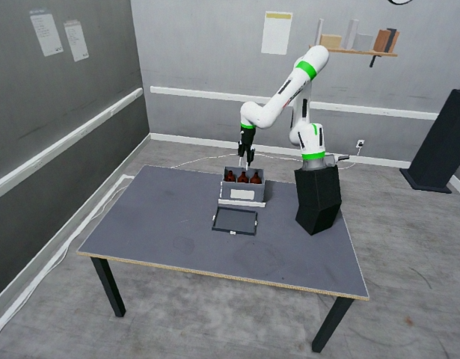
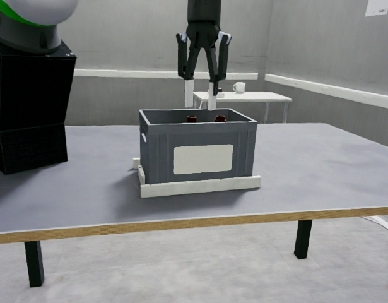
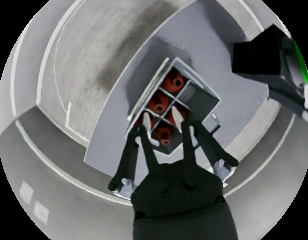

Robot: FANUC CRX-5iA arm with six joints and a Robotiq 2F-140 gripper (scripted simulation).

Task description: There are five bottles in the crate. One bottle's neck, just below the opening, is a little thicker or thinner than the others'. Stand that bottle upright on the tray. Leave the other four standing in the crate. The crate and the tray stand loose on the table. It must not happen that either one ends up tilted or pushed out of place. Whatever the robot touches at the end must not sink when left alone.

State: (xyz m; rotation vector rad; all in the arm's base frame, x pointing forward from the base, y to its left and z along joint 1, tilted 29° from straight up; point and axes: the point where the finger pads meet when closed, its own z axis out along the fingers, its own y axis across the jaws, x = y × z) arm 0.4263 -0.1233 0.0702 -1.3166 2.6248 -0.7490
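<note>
My hand is 5 cm to the right of the grey crate and 15 cm above it. Also, from my hand: dark tray 1 cm ahead, 31 cm to the left, 22 cm below.
</note>
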